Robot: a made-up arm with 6 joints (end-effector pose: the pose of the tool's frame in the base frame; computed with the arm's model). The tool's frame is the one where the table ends. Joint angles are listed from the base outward.
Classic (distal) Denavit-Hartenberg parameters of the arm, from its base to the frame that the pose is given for. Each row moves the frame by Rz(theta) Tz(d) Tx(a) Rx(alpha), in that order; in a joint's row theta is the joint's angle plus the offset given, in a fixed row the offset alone. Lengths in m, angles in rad.
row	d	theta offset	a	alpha
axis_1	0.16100	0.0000	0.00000	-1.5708
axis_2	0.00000	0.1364	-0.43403	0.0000
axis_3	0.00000	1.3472	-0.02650	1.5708
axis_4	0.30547	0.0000	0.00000	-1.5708
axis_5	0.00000	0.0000	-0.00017	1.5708
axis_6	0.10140	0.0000	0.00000	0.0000
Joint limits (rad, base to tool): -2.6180..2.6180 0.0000..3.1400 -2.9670..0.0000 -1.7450..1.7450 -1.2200..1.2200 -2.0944..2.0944
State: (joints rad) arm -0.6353 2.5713 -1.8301 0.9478 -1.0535 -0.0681
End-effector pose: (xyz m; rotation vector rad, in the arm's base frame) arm 0.5397 -0.4869 0.1891 1.2875 0.7724 -0.6378
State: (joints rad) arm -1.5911 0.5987 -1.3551 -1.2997 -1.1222 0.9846
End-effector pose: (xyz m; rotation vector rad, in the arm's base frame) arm 0.0907 0.1260 0.7469 -0.6508 0.9601 -1.3267
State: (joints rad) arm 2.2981 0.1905 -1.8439 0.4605 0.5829 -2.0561
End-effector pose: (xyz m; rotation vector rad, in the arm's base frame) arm 0.2833 -0.3555 0.6889 -0.2390 -0.3754 0.6693
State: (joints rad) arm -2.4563 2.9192 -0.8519 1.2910 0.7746 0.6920
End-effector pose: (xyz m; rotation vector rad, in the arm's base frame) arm -0.1802 -0.2352 -0.1513 -1.8486 1.6609 -1.1568
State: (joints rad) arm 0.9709 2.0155 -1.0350 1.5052 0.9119 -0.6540
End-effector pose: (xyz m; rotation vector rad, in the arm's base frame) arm 0.2080 0.4457 0.2506 0.5624 -2.4158 -1.3368
